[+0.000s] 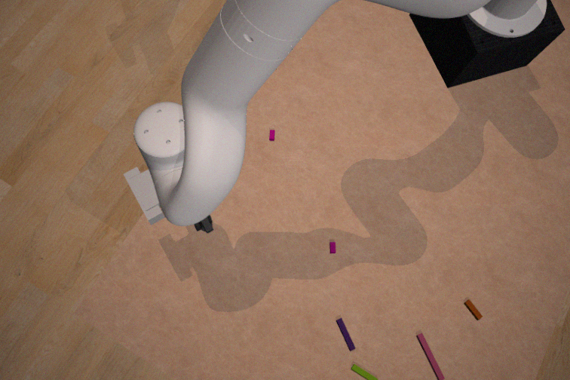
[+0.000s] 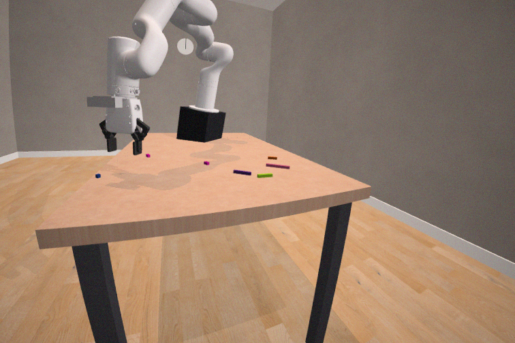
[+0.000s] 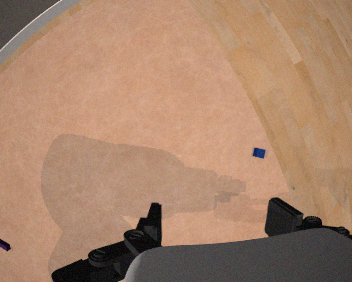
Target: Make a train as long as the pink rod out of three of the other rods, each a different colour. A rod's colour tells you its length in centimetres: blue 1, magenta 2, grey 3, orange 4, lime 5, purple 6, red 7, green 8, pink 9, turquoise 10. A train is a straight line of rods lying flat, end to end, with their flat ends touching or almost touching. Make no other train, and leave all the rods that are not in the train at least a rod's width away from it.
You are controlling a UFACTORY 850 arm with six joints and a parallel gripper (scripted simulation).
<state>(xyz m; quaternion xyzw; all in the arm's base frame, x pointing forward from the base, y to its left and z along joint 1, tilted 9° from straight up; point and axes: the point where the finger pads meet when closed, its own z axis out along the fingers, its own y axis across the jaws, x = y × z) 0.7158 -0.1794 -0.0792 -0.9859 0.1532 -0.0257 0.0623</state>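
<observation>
Now: the blue rod 2 cm ahead of my hand, 7 cm to the right of it and 8 cm below it. Round my hand: lime rod: 1 cm ahead, 43 cm to the left, 8 cm below; purple rod: 2 cm behind, 36 cm to the left, 8 cm below; pink rod: 9 cm behind, 50 cm to the left, 8 cm below.
</observation>
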